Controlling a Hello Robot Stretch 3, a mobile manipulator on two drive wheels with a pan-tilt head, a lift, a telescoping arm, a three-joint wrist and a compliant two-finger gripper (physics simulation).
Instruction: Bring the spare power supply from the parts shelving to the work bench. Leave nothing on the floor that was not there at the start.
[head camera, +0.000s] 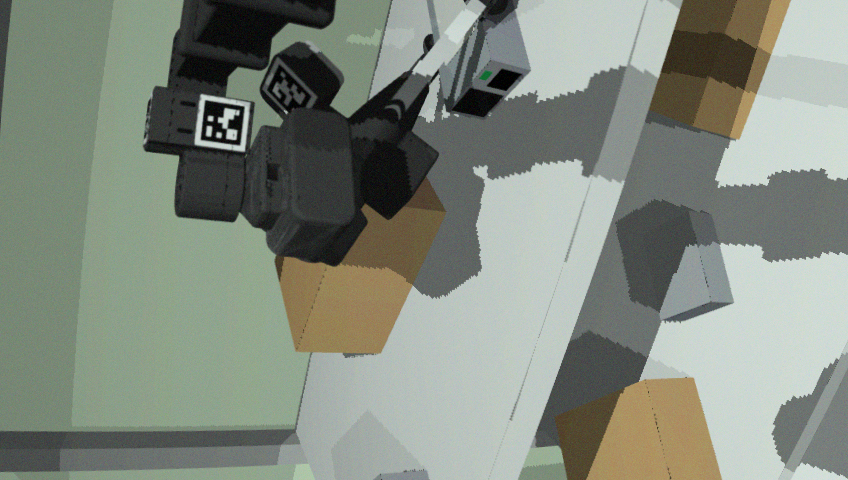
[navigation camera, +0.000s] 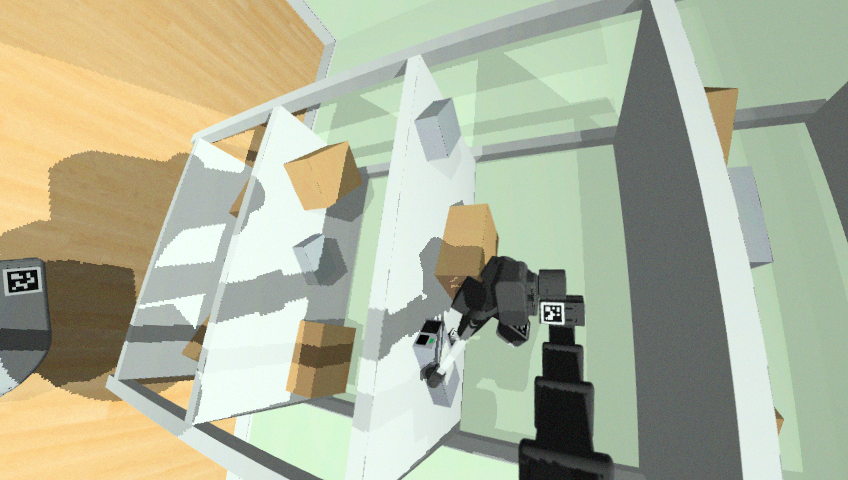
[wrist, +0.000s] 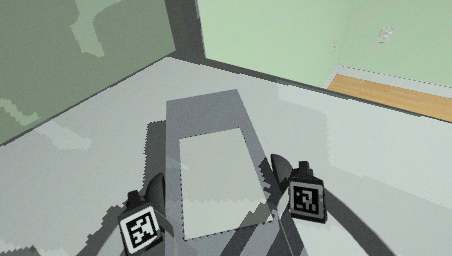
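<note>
The power supply (head camera: 510, 44) (navigation camera: 426, 352) (wrist: 205, 115) is a long grey box with a pale label on top and black sockets and a green switch on one end. It rests upright on a white shelf board (head camera: 523, 226) (navigation camera: 410, 226) (wrist: 375, 150). My gripper (head camera: 464, 23) (navigation camera: 443, 353) (wrist: 220, 181) is shut on it, with one fingertip against each long side, as the wrist view shows. The arm and wrist hide part of the box in the head view. The work bench does not show.
A tan carton (head camera: 351, 309) (navigation camera: 471, 226) stands close beside my wrist on the same board. A small grey box (navigation camera: 437, 130) stands farther along. Another level bears tan cartons (head camera: 684, 428) (navigation camera: 321, 356) and a grey box (head camera: 702, 279) (navigation camera: 312, 255). A shelf side rail (navigation camera: 702, 178) stands beyond the arm.
</note>
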